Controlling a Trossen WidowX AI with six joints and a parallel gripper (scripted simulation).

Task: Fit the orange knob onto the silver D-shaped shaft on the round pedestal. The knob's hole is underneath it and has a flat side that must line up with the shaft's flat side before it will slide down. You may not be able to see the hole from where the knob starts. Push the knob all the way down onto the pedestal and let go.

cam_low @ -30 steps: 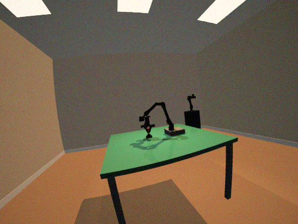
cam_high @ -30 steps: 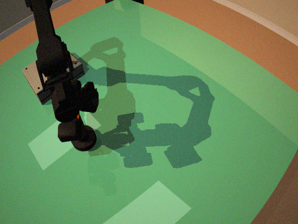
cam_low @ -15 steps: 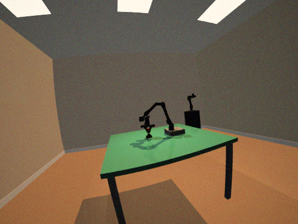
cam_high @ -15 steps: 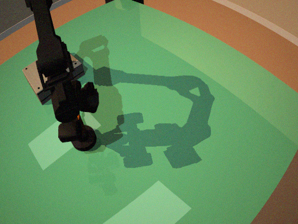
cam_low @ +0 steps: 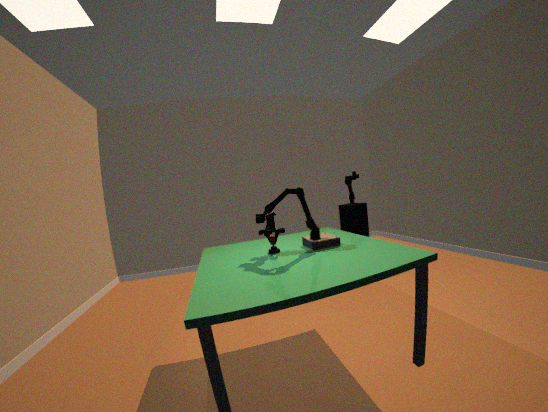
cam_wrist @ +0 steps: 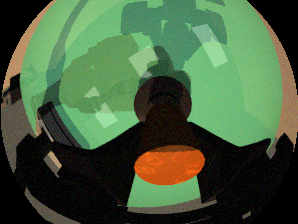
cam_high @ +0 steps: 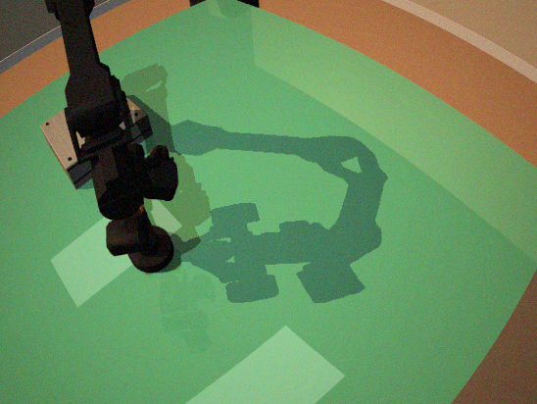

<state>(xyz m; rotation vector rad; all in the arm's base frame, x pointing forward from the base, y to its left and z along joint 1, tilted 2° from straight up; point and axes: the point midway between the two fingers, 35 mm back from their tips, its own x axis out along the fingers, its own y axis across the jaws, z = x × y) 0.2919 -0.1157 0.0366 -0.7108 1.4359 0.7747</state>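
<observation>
Now: the orange knob 30 mm above my gripper tip. From my gripper tip the other things lie so: pedestal (40 mm below).
</observation>
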